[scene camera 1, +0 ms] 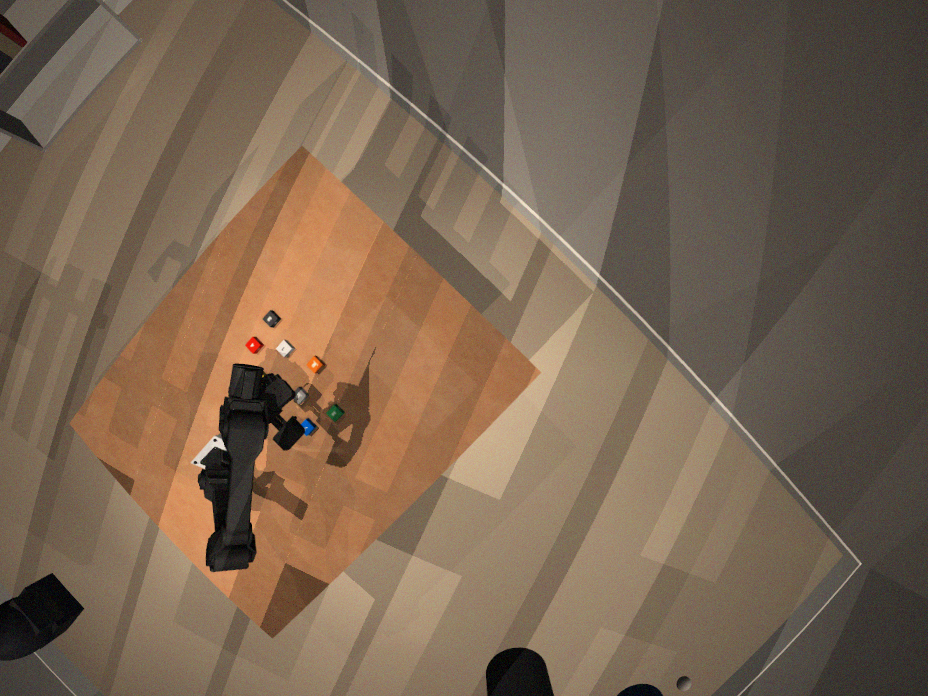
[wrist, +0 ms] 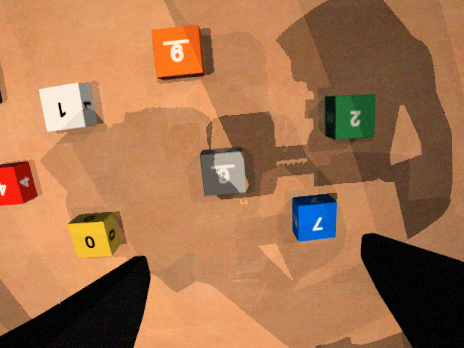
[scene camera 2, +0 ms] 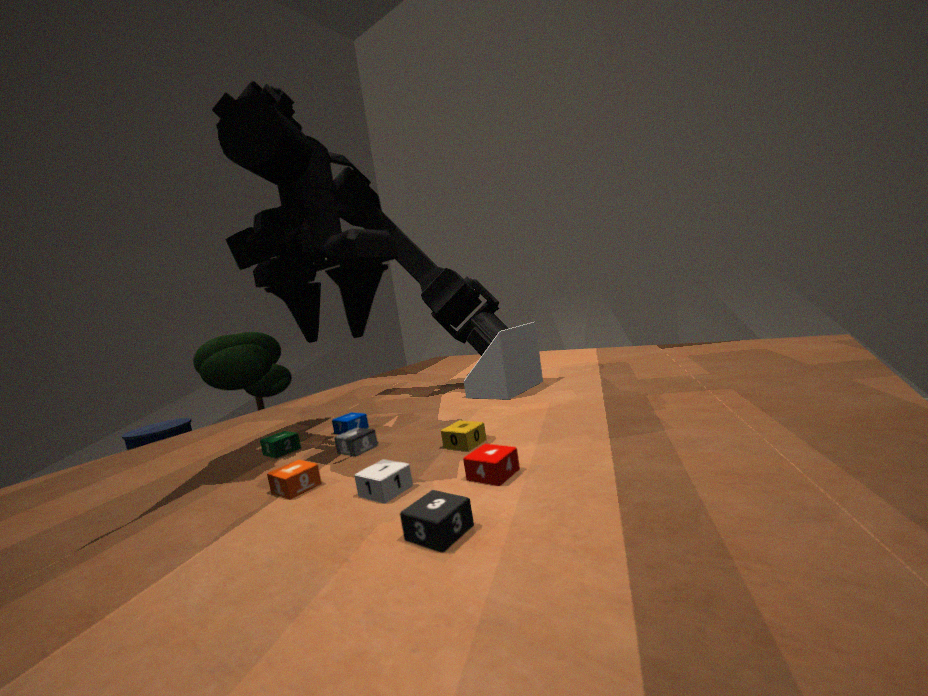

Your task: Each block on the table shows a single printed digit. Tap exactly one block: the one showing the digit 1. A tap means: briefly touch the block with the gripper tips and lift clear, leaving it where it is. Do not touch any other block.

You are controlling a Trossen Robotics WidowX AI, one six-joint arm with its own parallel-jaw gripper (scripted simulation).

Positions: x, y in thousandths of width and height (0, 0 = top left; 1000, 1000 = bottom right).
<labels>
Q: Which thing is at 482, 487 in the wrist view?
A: A grey 6 block.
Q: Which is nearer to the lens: the yellow 0 block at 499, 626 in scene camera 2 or the red 4 block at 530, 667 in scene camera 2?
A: The red 4 block.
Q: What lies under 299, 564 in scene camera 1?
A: My gripper.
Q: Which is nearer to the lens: the green 2 block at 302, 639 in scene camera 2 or the red 4 block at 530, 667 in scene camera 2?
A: The red 4 block.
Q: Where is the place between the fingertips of my gripper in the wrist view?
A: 553, 740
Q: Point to a black 3 block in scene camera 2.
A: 471, 748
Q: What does my gripper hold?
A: Nothing.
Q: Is my gripper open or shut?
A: Open.
</labels>
